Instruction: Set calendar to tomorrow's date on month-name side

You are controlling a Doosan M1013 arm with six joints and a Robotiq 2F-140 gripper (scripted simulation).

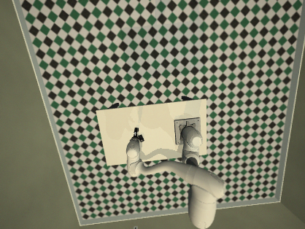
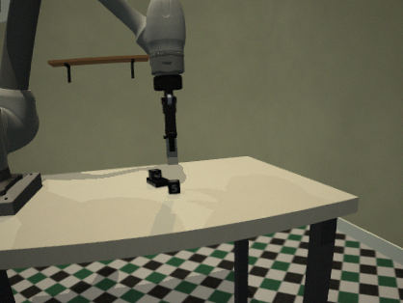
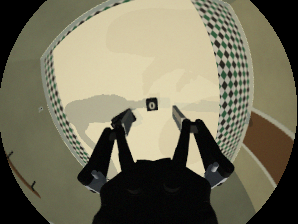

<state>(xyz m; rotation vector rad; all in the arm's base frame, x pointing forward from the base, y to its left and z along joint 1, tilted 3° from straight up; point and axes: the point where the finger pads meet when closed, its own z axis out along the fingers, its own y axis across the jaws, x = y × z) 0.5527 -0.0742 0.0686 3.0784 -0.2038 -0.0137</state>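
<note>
Now: the black calendar cube 100 mm below my hand. From my hand the other things lie so: calendar tray: 110 mm to the left, 100 mm below, 30 mm behind.
</note>
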